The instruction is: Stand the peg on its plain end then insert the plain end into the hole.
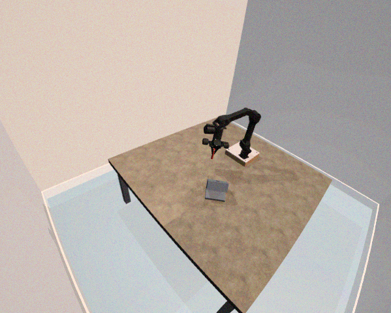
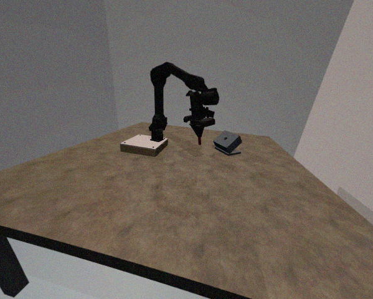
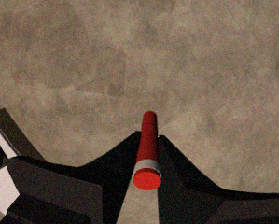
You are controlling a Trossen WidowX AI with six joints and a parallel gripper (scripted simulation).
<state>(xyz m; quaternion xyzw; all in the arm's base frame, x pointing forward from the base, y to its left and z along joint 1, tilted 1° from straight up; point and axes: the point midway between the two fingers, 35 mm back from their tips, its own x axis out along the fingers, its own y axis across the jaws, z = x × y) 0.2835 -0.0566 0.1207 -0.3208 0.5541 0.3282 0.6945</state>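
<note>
Right now the grey sloped panel is 22 cm to the left of my gripper tip, 12 cm ahead of it and 6 cm below it. Round my gripper tip: red peg 2 cm above.
</note>
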